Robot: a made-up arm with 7 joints.
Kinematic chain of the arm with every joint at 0, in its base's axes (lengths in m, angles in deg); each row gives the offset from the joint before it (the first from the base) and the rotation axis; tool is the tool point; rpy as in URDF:
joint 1: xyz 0 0 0.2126 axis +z
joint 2: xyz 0 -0.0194 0.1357 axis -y
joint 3: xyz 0 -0.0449 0.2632 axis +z
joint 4: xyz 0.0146 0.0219 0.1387 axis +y
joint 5: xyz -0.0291 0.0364 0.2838 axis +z
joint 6: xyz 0 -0.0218 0.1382 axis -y
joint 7: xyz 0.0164 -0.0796 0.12 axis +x
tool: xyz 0 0 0 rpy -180 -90 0
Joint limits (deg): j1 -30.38..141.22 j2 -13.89..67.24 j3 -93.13..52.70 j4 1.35..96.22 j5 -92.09..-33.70 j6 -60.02..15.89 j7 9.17..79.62
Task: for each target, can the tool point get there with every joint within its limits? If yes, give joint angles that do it. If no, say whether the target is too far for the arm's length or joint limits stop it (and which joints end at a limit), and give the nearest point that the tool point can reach.
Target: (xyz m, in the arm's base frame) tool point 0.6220 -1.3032 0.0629
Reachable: no: too far | nearest point 0.3988 -0.8355 0.5955 | short by 0.743 m
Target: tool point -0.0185 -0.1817 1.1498
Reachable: yes | joints 16.09 38.79 -7.01 71.22 -77.15 -38.51 34.84
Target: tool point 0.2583 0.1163 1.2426
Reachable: yes | joints 120.53 7.46 -57.31 32.88 -59.28 -22.19 62.82
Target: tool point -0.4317 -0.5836 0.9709
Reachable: yes | joints 49.30 51.38 25.74 13.74 -62.63 -1.19 71.63
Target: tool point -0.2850 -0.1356 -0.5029
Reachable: no: joint limits stop it (at a limit: joint 1, joint 2, joint 3, joint 4, joint 5, joint 6) | nearest point -0.5831 -0.2812 0.3757 | short by 0.939 m
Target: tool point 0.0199 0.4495 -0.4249
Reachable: no: joint limits stop it (at a limit: joint 2, joint 4, joint 5, joint 6) | nearest point 0.0246 0.5551 0.5649 | short by 0.995 m
